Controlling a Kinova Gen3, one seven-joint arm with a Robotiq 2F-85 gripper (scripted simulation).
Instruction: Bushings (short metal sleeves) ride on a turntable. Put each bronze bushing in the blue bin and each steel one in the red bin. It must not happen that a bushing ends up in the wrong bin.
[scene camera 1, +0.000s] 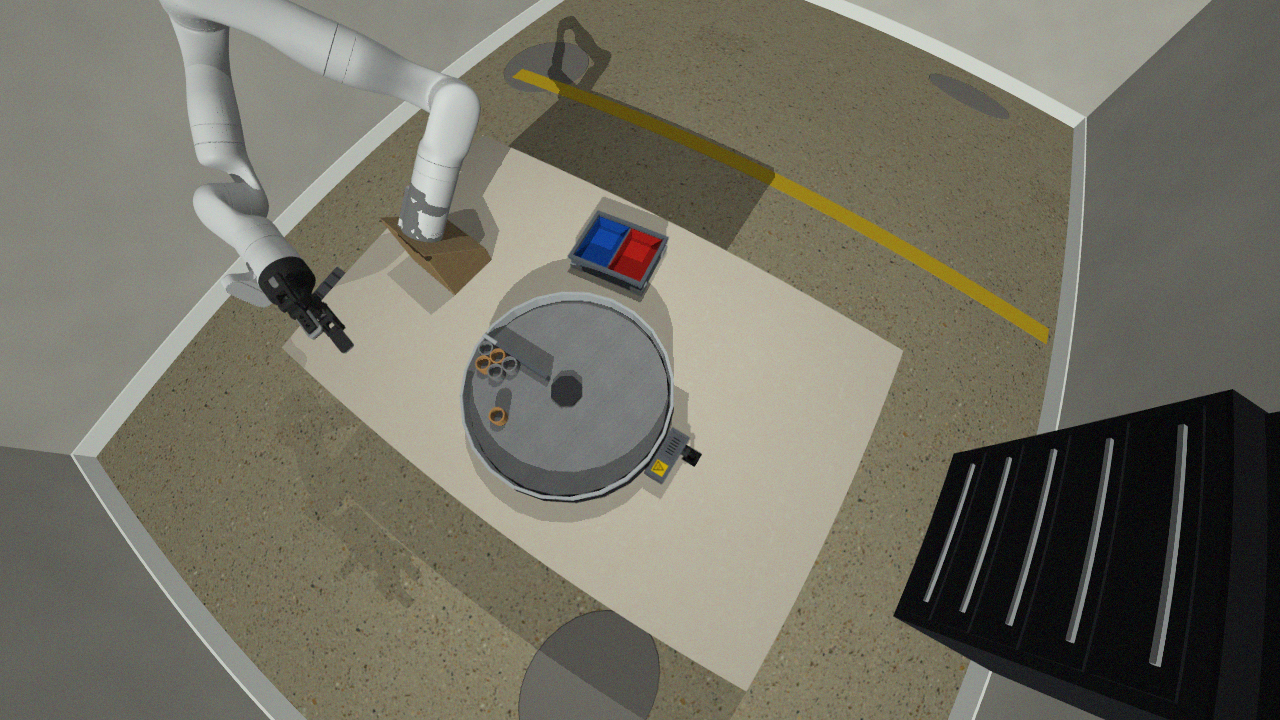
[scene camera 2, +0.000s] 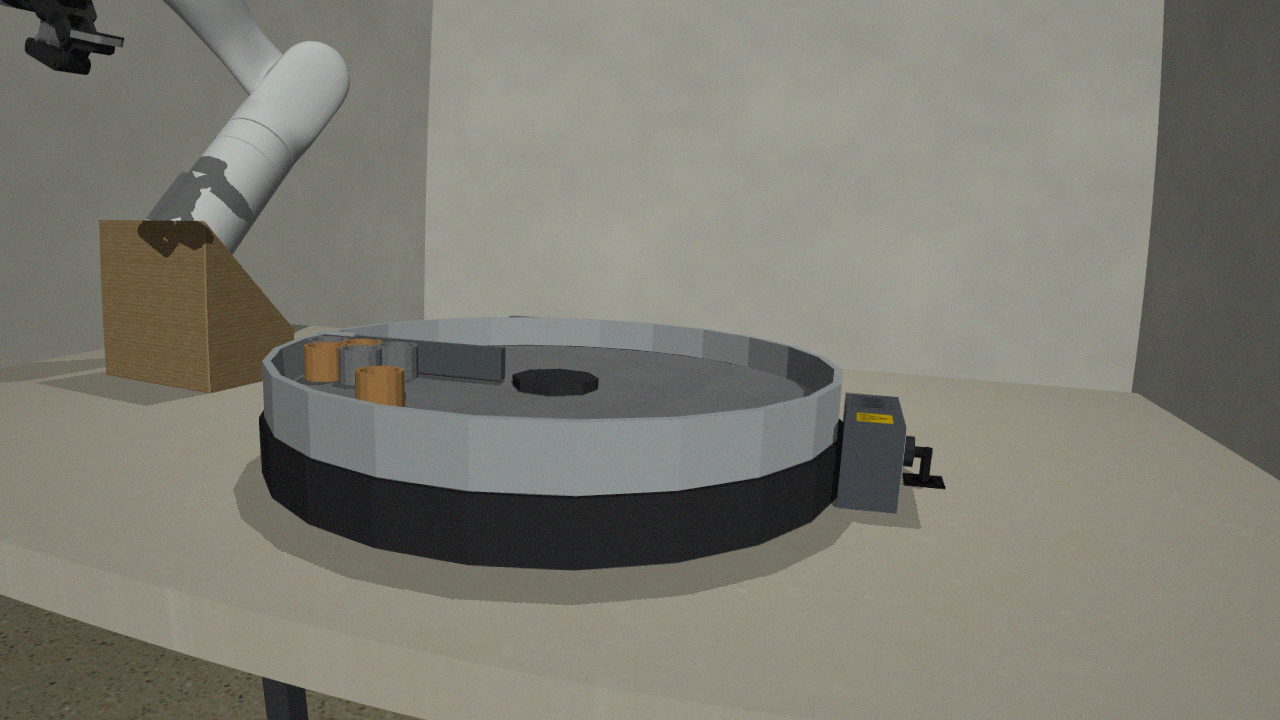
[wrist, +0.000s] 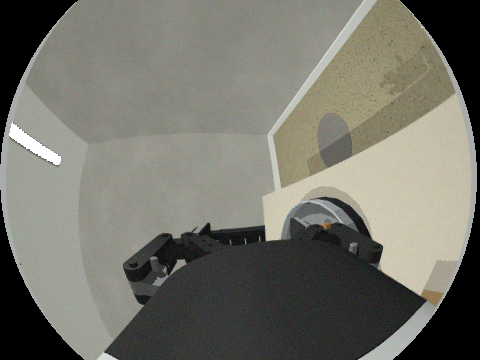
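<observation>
A steel bushing (scene camera 2: 349, 361), another steel bushing (scene camera 2: 397, 354) and a grey turntable (scene camera 2: 541, 381) are visible. The gripper (scene camera 1: 334, 342) is visible as well, and appears also in the wrist view (wrist: 250, 230).
</observation>
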